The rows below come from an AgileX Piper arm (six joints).
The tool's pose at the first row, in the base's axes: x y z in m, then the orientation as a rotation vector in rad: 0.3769, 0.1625, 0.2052, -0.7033, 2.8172, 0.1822
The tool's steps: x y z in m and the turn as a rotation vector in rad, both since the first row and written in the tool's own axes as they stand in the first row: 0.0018, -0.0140, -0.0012, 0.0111, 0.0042, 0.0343; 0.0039, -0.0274, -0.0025, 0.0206, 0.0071, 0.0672; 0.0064, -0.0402, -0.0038, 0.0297, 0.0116, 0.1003; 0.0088, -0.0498, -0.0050, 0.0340, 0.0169, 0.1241; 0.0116, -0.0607, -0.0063, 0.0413, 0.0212, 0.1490; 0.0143, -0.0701, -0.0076, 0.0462, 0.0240, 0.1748
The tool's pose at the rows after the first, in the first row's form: 0.3818, 0.1492, 0.2050, -0.6540, 2.8334, 0.1711; 0.3861, 0.1363, 0.2049, -0.6065, 2.8472, 0.1623; 0.3898, 0.1237, 0.2047, -0.5588, 2.8619, 0.1535; 0.3921, 0.1140, 0.2046, -0.5254, 2.8743, 0.1498; 0.3946, 0.1030, 0.2045, -0.4893, 2.8853, 0.1422; 0.3966, 0.0933, 0.2044, -0.4519, 2.8950, 0.1386
